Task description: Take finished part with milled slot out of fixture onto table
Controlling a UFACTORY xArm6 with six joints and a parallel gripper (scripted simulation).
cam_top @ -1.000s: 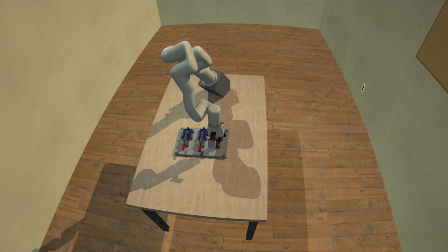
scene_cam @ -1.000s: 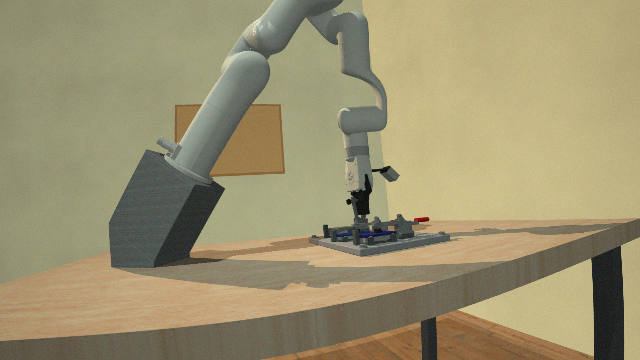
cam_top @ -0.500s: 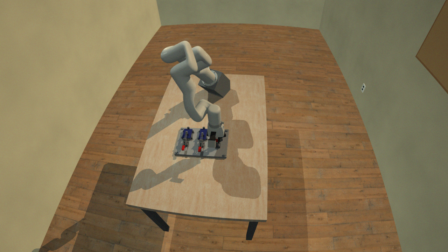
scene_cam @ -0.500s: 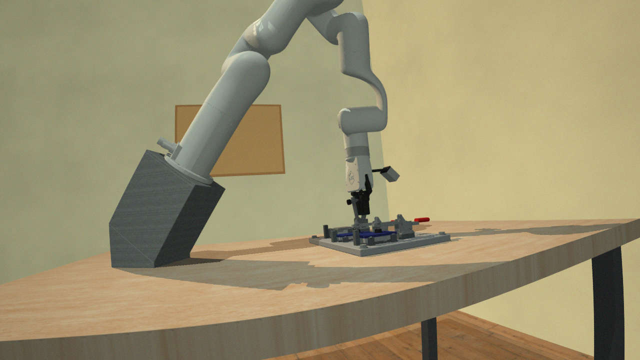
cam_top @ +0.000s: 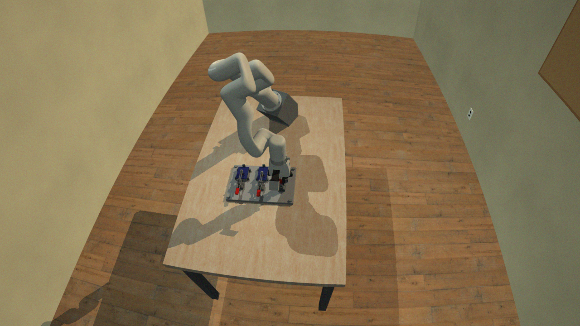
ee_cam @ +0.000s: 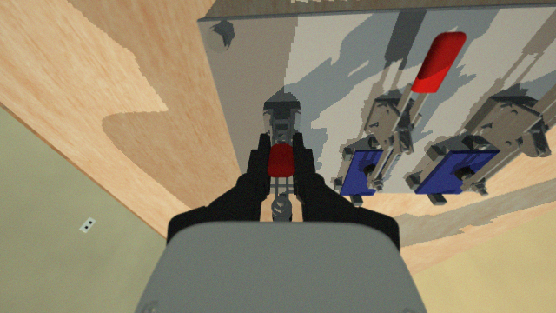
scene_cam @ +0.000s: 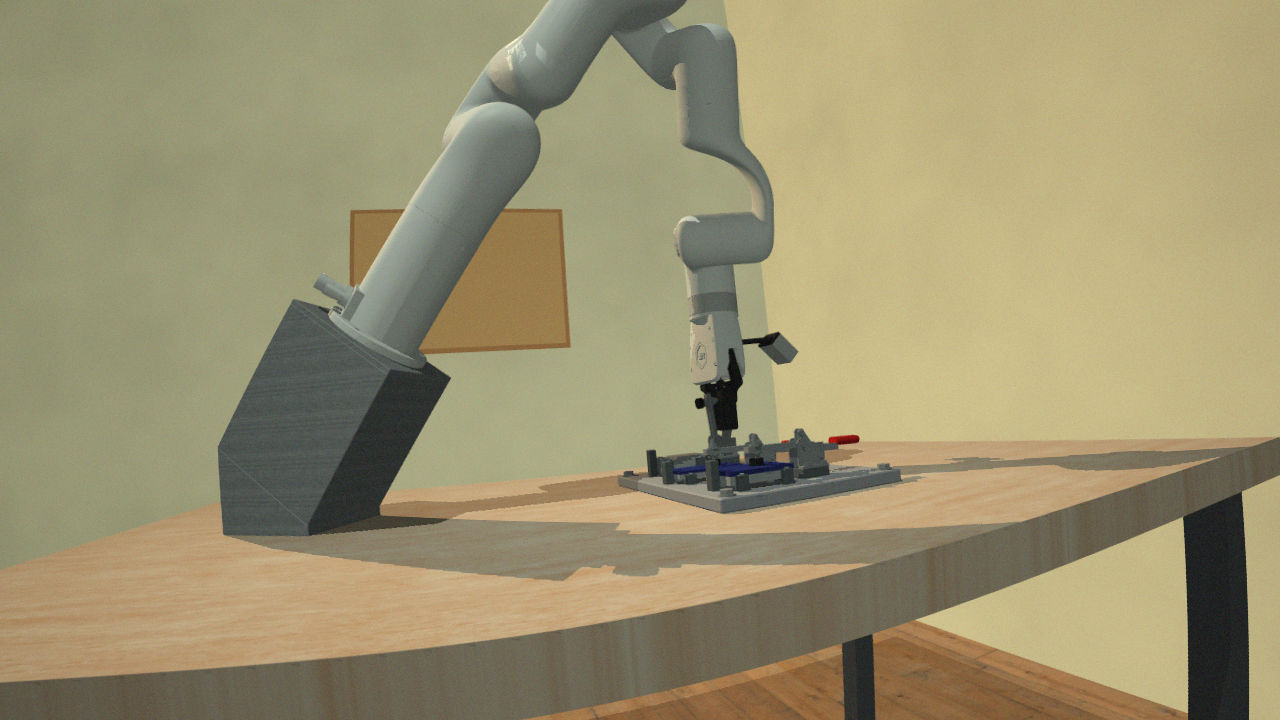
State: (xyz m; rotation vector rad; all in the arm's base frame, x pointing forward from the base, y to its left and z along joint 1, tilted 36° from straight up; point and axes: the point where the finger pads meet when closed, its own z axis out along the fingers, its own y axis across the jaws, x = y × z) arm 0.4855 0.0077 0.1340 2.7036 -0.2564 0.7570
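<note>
The grey part is 80 mm behind my hand, 60 mm below it and 30 mm to the left of it. Round my hand: fixture plate: 90 mm to the right, 80 mm below, 70 mm behind; blank: 190 mm to the right, 140 mm behind, 60 mm below.
</note>
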